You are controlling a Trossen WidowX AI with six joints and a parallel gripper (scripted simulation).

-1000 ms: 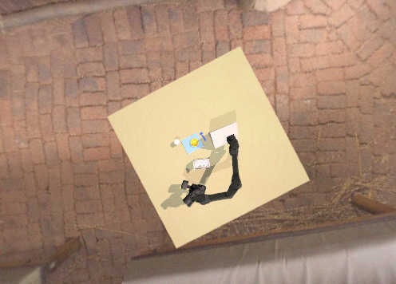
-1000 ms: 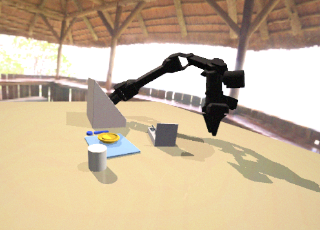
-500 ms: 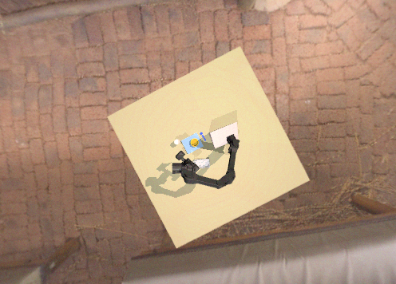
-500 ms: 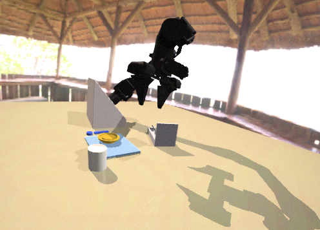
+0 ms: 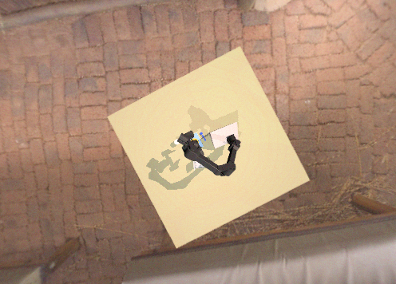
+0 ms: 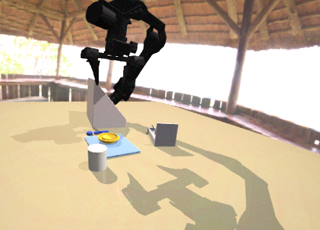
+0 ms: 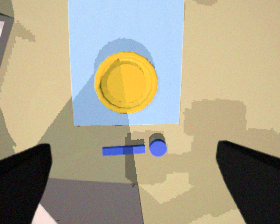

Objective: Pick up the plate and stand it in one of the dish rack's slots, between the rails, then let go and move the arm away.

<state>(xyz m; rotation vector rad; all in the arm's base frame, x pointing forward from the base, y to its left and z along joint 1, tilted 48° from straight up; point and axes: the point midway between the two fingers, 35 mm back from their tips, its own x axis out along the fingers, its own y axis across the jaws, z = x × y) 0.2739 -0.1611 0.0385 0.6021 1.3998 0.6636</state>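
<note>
Now: gripper tip 160 mm above the yellow plate and 10 mm short of it. Round my gripper tip: blue spoon: 180 mm below, 80 mm behind, 20 mm to the right; then light blue mat: 180 mm below, 30 mm ahead; then white cup: 160 mm below, 140 mm ahead, 60 mm to the right.
</note>
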